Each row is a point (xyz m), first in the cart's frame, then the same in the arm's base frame.
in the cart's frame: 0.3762 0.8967 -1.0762
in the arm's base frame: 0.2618 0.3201 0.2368
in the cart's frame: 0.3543 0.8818 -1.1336
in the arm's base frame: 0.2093 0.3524 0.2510
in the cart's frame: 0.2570 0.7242 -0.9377
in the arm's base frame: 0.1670 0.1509 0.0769
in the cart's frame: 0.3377 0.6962 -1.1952
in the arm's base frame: 0.0773 0.4041 0.1153
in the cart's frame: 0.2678 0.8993 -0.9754
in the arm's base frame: 0.2383 0.1739 0.2399
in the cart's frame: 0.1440 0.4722 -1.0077
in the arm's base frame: -0.0694 0.1543 -0.0820
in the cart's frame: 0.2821 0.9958 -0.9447
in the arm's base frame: 0.3103 0.1516 0.3091
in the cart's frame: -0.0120 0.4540 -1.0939
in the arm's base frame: -0.2336 0.1261 -0.0162
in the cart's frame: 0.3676 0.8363 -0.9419
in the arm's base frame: 0.2967 0.2145 0.1399
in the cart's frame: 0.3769 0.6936 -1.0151
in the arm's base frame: 0.1974 0.2881 0.0372
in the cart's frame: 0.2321 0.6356 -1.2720
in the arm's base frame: -0.0664 0.4030 0.1240
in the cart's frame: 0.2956 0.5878 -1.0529
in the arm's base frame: 0.0697 0.2750 -0.0153
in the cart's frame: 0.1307 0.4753 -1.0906
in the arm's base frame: -0.1204 0.2105 -0.0460
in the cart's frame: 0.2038 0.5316 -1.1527
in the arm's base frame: -0.0740 0.3002 0.0007
